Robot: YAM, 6 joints.
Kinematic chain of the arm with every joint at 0, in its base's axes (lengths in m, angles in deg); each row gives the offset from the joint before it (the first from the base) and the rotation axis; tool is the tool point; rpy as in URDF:
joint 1: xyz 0 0 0.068 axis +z
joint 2: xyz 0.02 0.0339 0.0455 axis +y
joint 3: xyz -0.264 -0.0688 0 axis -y
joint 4: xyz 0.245 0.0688 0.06 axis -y
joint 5: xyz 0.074 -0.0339 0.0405 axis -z
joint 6: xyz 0.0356 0 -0.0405 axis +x
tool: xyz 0 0 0 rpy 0 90 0
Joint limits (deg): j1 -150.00..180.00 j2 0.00..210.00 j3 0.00..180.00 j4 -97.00..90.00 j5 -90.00..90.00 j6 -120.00..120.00
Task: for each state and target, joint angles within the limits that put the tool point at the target. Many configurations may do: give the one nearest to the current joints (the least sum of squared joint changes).
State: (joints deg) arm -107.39 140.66 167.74 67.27 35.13 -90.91
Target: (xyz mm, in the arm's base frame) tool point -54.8 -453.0 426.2
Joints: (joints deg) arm -94.23 161.25 178.50 90.00 36.70 -90.91
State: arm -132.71 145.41 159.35 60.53 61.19 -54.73
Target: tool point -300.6 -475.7 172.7
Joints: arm -118.84 160.94 126.19 82.94 72.02 -54.73
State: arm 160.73 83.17 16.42 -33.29 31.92 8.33
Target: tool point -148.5 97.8 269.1
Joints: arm 153.37 49.96 41.56 -34.55 35.87 8.33
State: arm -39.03 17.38 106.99 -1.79 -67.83 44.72
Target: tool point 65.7 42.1 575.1
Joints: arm 6.84 51.39 92.02 -4.21 -72.66 44.72
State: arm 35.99 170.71 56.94 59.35 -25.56 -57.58
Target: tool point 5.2 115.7 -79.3
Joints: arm 76.02 156.72 14.07 57.98 -40.07 -57.58
